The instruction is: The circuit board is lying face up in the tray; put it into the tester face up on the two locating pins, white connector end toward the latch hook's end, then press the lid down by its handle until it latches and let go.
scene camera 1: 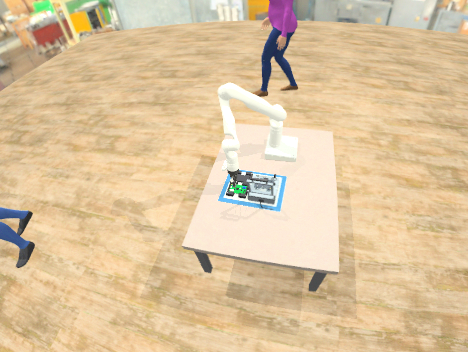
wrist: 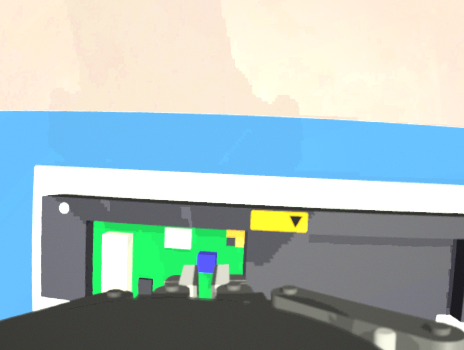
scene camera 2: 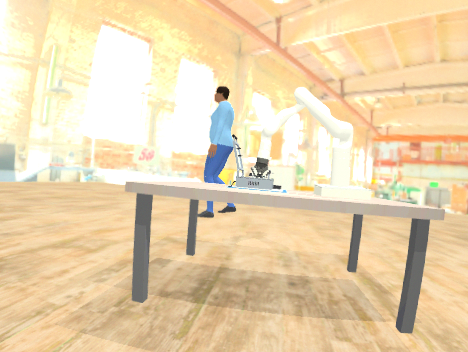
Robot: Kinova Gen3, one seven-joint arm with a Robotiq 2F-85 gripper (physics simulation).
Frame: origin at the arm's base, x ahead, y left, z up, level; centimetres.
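Seen in the pictures: gripper, fingertip midpoint: [scene camera 1: 234, 186] [wrist: 207, 285]; arm's base, link origin: [scene camera 1: 274, 143] [scene camera 2: 339, 185].
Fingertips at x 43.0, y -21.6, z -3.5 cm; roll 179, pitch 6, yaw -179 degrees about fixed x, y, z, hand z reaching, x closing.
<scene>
Pixels of each thing's top centre, then the offset from my fingertips to it. "spot": a spot on its surface instead. Level surfaces: height alone.
- green circuit board, top centre: [wrist: 159, 345] [scene camera 1: 237, 188] dy +2.7, dx +2.1, dz +0.7 cm
- dark grey tray, surface spot: [wrist: 62, 255] spot: dy -1.3, dx +6.7, dz +0.8 cm
- small blue part, surface spot: [wrist: 206, 260] spot: dy -1.4, dx -0.1, dz +0.7 cm
- yellow arrow label, top centre: [wrist: 279, 221] dy -3.1, dx -3.2, dz +0.8 cm
- blue mat, surface height: dz -1.8 cm
- table, surface height: dz -2.5 cm
The green circuit board [scene camera 1: 237, 188] [wrist: 149, 255] lies face up in the dark grey tray [wrist: 62, 255], its long white connector [wrist: 116, 260] at the left in the wrist view. My gripper [scene camera 1: 235, 176] [scene camera 2: 261, 172] [wrist: 207, 285] is down on the board. Its fingers are closed to a narrow gap around the small blue part [wrist: 206, 260] on the board. The grey tester [scene camera 1: 262, 187] [wrist: 337, 263] sits right of the tray, and its lid [scene camera 2: 237, 158] stands open. A yellow arrow label [wrist: 279, 221] marks the tester's rim.
Tray and tester rest on a blue mat [scene camera 1: 249, 204] [wrist: 224, 146] on the table [scene camera 1: 264, 238] [scene camera 2: 188, 188]. The arm's base [scene camera 1: 281, 147] [scene camera 2: 342, 190] is behind them. People [scene camera 1: 277, 45] [scene camera 2: 218, 151] walk on the floor nearby.
</scene>
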